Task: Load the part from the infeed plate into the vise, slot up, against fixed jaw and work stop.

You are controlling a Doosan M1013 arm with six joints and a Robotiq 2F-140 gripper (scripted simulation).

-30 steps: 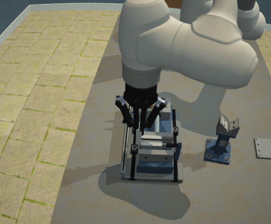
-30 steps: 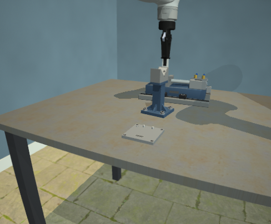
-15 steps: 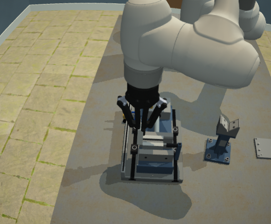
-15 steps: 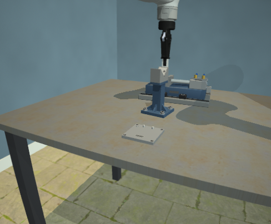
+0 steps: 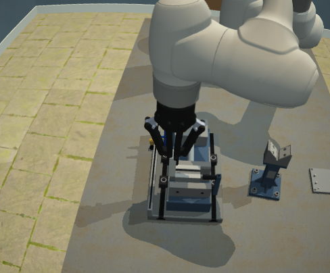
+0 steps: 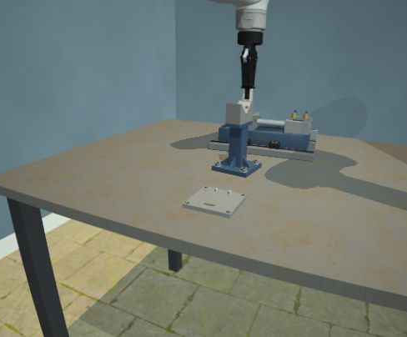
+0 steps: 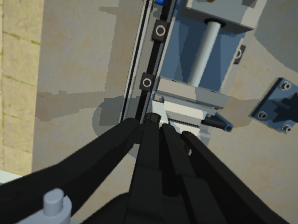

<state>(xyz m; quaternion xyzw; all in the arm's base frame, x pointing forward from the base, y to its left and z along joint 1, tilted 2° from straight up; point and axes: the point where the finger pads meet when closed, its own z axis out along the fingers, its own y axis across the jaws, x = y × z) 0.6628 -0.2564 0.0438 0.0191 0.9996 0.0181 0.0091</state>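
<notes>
Right now my hand is 40 mm to the right of the part and 40 mm above it. From my hand the other things lie so: work stop: 90 mm to the left, 50 mm below; then moving jaw: 30 mm behind, 50 mm to the left, 60 mm below; then fixed jaw: 30 mm ahead, 40 mm to the left, 60 mm below.
</notes>
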